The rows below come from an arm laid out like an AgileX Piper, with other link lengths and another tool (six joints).
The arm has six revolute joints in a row. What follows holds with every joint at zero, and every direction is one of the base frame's.
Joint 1 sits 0.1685 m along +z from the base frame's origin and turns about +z.
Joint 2 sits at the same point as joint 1 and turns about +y.
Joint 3 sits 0.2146 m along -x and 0.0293 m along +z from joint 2 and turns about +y.
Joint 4 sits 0.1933 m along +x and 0.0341 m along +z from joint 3 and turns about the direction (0.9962, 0, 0.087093).
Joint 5 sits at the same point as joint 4 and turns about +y.
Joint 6 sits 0.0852 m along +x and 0.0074 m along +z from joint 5 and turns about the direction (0.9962, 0, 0.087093).
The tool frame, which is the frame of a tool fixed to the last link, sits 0.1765 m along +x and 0.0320 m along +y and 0.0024 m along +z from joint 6; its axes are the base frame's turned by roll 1.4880, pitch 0.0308 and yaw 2.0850 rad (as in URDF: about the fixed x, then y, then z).
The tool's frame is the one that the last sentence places.
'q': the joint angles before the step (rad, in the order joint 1, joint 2, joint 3, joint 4, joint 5, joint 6). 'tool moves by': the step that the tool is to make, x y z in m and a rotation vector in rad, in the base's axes. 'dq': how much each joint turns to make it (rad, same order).
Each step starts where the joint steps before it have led.
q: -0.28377, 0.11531, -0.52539, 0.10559, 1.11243, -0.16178
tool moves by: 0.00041, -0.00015, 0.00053, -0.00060, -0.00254, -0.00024
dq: 0.00006, 0.00000, 0.00001, -0.00005, -0.00264, 0.00005
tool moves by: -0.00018, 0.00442, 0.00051, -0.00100, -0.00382, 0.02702
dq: 0.02698, -0.00362, 0.00075, 0.00013, -0.00106, -0.00014
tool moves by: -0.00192, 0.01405, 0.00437, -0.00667, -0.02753, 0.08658
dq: 0.08707, -0.02832, -0.00004, -0.00089, 0.00004, 0.00010
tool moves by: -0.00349, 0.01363, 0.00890, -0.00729, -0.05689, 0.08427
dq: 0.08428, -0.05734, -0.00001, 0.00001, 0.00001, -0.00001
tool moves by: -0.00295, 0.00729, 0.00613, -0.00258, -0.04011, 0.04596
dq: 0.04589, -0.04130, 0.00001, -0.00002, 0.00111, 0.00002
